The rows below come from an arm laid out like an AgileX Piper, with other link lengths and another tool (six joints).
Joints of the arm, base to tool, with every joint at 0 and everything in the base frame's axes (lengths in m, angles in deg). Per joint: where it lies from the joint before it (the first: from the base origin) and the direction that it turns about. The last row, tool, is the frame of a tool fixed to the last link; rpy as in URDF.
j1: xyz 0 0 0.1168 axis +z
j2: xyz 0 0 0 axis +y
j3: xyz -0.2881 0 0.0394 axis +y
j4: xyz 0.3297 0 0.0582 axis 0.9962 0 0.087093
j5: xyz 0 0 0 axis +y
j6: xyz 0.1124 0 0.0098 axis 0.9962 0 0.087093
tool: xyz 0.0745 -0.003 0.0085 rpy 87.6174 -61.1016 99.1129
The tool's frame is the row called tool.
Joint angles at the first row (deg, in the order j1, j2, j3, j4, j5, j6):
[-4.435, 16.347, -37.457, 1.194, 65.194, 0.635]
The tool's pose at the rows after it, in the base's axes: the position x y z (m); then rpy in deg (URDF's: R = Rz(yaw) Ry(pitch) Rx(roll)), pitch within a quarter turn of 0, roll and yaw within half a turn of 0:
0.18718 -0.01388 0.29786 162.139 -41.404 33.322
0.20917 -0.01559 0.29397 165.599 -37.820 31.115
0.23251 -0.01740 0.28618 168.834 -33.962 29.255
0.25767 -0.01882 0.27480 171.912 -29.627 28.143
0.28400 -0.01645 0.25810 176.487 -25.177 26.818
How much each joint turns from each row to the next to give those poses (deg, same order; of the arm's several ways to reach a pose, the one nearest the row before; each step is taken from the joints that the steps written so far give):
[0.004, 7.118, -3.689, 0.038, -0.051, 0.004]
[-0.006, 7.251, -2.786, 0.004, 0.000, -0.006]
[0.002, 7.389, -2.724, -0.002, -0.001, -0.049]
[0.001, 7.902, -3.025, 0.168, 0.195, -0.584]
[-0.001, 8.577, -3.383, 1.460, 0.753, -0.696]

